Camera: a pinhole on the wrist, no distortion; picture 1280 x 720 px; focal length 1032.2 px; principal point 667.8 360.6 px. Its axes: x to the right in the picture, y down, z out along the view. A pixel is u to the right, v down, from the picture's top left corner.
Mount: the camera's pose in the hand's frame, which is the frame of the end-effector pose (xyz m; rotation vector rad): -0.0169 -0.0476 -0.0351 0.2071 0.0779 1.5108
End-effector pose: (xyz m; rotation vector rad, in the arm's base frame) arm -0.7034 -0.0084 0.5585 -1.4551 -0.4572 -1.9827
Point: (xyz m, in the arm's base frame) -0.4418 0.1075 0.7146
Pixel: 1129.1 330.6
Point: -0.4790 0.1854 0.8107
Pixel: 845.5 165.0
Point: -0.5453 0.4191 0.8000
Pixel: 383.9 340.3
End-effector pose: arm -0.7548 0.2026 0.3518 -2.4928 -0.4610 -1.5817
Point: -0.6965 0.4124 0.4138
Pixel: outside the picture
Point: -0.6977 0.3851 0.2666
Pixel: 122.9 546.8
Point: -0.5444 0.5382 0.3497
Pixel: 191.4 50.8
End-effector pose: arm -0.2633 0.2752 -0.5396 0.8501 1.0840 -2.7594
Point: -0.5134 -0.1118 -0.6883
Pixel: outside the picture
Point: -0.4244 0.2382 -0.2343
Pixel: 265.6 551.8
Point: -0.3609 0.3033 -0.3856
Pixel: 181.3 362.4
